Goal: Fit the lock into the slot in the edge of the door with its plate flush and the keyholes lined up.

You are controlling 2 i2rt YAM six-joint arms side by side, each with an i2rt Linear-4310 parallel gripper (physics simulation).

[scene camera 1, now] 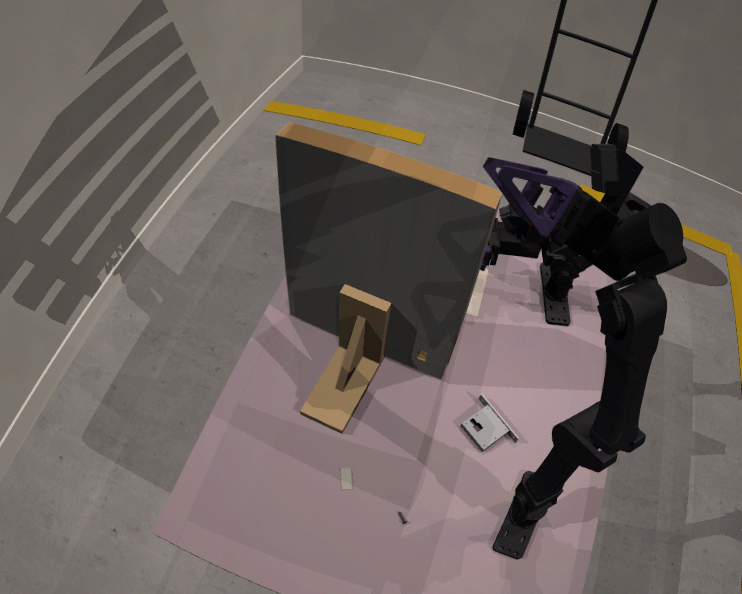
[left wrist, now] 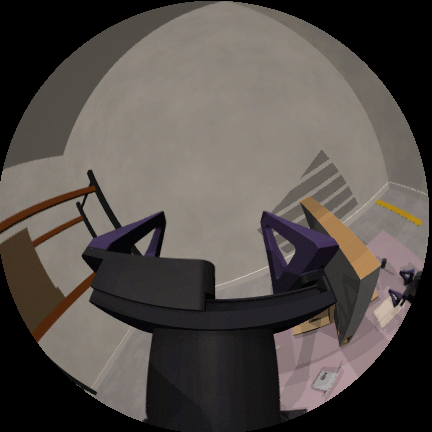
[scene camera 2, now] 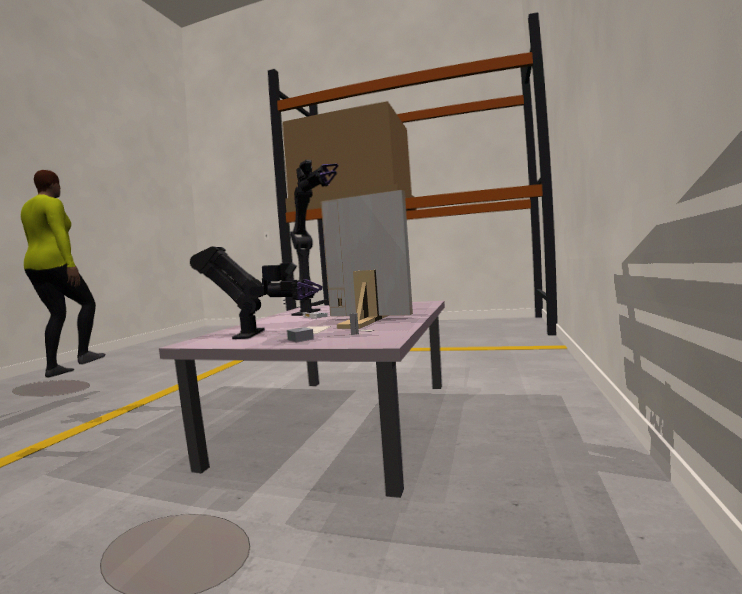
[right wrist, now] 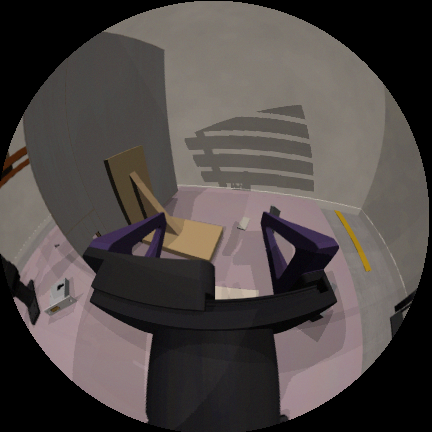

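Pixels of known places: left gripper, fingertip midpoint: [scene camera 1: 492, 165] [left wrist: 212, 216] [scene camera 2: 337, 168]; right gripper, fingertip midpoint: [left wrist: 394, 280] [scene camera 2: 320, 288] [right wrist: 213, 216]; left arm's base, origin of the base link: [scene camera 1: 522, 515]; right arm's base, origin of the base link: [scene camera 1: 554, 294] [scene camera 2: 249, 334].
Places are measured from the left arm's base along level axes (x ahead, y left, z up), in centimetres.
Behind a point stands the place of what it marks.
The silver lock [scene camera 1: 485, 427] @(x 16.2, y -15.3, z 1.9 cm) [left wrist: 326, 380] [right wrist: 61, 295] @(x 17.6, y -18.8, z 2.0 cm), with a keyhole cutout and an edge plate, lies on the pink table right of the door. The grey door [scene camera 1: 383, 229] @(x 47.1, y -21.6, z 40.7 cm) [scene camera 2: 371, 247] @(x 52.8, y -25.9, z 31.5 cm) [right wrist: 110, 90] @(x 48.5, y -26.0, z 36.4 cm) stands upright; its keyhole opening [scene camera 1: 422, 355] @(x 35.7, y -23.0, z 6.5 cm) [scene camera 2: 339, 302] is low near one side. The edge slot is not clearly visible. My left gripper [scene camera 1: 526, 192] [scene camera 2: 331, 173] @(x 30.1, y -8.5, z 72.2 cm) [left wrist: 212, 216] @(x 30.1, y -8.5, z 72.2 cm) is open and empty, high beside the door's top corner. My right gripper [scene camera 2: 312, 289] @(x 40.2, y -49.9, z 16.3 cm) [right wrist: 213, 216] @(x 40.2, y -49.9, z 16.3 cm) is open and empty, low beyond the door in scene camera 1, partly hidden there.
Wooden brackets [scene camera 1: 321, 408] @(x 49.8, y -3.5, z 1.8 cm) [scene camera 2: 365, 278] @(x 49.8, y -27.8, z 18.4 cm) [right wrist: 195, 237] @(x 49.1, y -42.0, z 1.8 cm) brace both door faces. A screw [scene camera 1: 402, 517] @(x 23.7, y 10.9, z 0.6 cm) and a pale tab [scene camera 1: 346, 478] @(x 37.8, y 8.0, z 0.2 cm) lie on the table. A cream sheet [scene camera 1: 476, 297] @(x 31.0, y -48.7, z 0.1 cm) [left wrist: 387, 312], a grey block [scene camera 2: 300, 335] @(x 43.7, y -71.3, z 2.1 cm) and an upright grey piece [scene camera 2: 353, 323] @(x 57.8, y -58.4, z 4.0 cm) [right wrist: 274, 211] @(x 57.9, y -58.1, z 6.4 cm) are beyond.
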